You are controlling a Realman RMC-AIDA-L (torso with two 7-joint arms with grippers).
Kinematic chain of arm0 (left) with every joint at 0, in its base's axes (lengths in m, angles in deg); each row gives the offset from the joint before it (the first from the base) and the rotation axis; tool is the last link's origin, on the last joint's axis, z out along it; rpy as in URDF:
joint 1: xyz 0 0 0.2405 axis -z
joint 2: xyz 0 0 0 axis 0.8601 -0.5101 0
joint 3: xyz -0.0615 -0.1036 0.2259 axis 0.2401 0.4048 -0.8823
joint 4: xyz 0 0 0 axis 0.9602 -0.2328 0.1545
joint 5: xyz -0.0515 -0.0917 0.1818 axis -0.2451 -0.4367 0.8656
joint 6: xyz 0 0 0 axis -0.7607 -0.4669 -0.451
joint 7: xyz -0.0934 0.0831 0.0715 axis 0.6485 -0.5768 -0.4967
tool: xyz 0 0 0 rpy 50.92 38.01 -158.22
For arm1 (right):
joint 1: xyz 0 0 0.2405 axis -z
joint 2: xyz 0 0 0 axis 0.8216 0.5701 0
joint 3: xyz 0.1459 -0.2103 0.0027 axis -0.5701 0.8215 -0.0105
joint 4: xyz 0 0 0 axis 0.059 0.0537 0.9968
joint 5: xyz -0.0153 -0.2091 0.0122 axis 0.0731 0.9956 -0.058
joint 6: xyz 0 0 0 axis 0.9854 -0.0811 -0.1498
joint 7: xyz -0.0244 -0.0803 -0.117 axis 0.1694 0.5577 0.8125
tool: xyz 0 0 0 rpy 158.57 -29.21 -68.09
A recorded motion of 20 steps. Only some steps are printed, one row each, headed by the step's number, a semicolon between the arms.
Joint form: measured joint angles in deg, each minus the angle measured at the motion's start. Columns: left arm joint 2, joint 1, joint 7, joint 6, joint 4, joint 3, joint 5; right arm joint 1, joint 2, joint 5, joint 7, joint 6, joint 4, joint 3.
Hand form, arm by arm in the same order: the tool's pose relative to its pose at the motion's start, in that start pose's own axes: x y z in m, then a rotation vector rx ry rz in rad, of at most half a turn. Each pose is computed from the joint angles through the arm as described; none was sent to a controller.
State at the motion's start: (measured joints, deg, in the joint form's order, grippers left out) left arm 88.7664 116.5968 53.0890 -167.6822 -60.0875 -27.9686 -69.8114; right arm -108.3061 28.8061 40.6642 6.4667 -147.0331 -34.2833 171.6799
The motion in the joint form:
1: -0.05 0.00 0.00 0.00 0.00 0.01 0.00; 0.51 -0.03 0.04 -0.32 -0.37 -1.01 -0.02
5: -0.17 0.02 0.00 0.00 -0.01 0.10 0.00; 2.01 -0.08 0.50 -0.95 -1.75 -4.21 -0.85
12: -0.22 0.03 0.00 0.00 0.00 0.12 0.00; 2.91 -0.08 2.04 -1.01 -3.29 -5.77 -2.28
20: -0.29 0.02 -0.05 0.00 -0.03 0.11 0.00; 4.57 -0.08 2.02 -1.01 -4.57 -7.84 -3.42
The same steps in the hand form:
1: 0.0001 -0.0003 -0.0003 0.0007 0.0005 -0.0003; 0.0012 0.0006 -0.0020 0.0019 -0.0034 0.0021
5: 0.0005 -0.0009 -0.0012 0.0018 0.0027 -0.0013; 0.0045 0.0007 -0.0103 0.0129 -0.0183 0.0097
12: 0.0006 -0.0012 -0.0015 0.0024 0.0032 -0.0016; 0.0101 -0.0041 -0.0166 0.0342 -0.0139 0.0258
20: 0.0007 -0.0016 -0.0020 0.0037 0.0041 -0.0008; 0.0171 -0.0056 -0.0223 0.0338 -0.0232 0.0433

